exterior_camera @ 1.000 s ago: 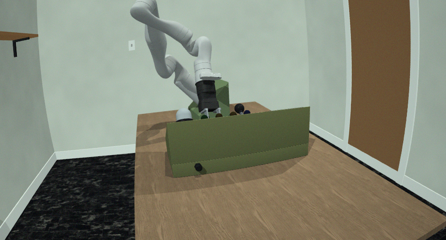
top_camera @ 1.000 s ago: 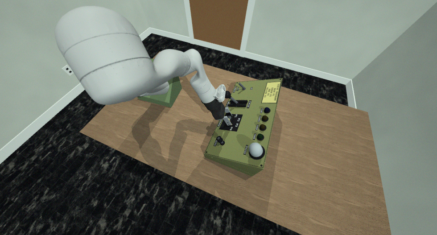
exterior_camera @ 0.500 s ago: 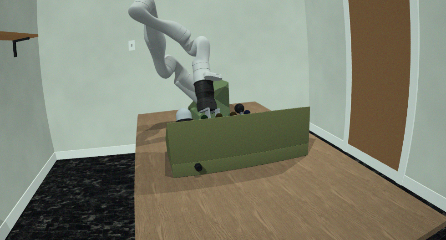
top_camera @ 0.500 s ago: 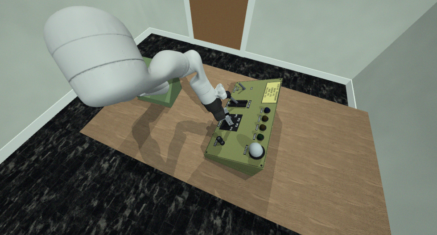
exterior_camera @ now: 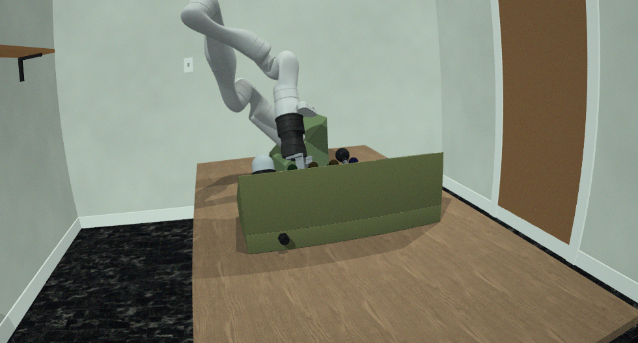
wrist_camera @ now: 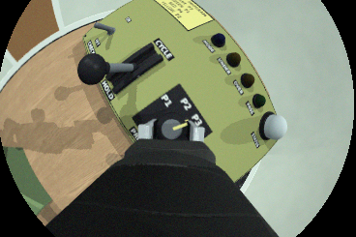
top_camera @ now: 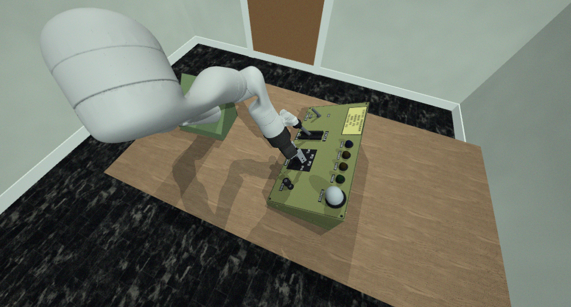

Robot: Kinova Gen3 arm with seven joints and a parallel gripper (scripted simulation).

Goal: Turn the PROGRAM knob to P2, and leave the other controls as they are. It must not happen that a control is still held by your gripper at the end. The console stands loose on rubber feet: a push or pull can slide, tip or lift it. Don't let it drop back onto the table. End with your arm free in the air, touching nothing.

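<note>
Right now the olive console is 50 mm to the left of my hand, 50 mm ahead of it and 30 mm below it. From my hand the other things lie so: program knob 20 mm ahead, 10 mm to the right; then black ball-topped lever 120 mm to the left; then black toggle switch 120 mm to the right, 20 mm behind.
</note>
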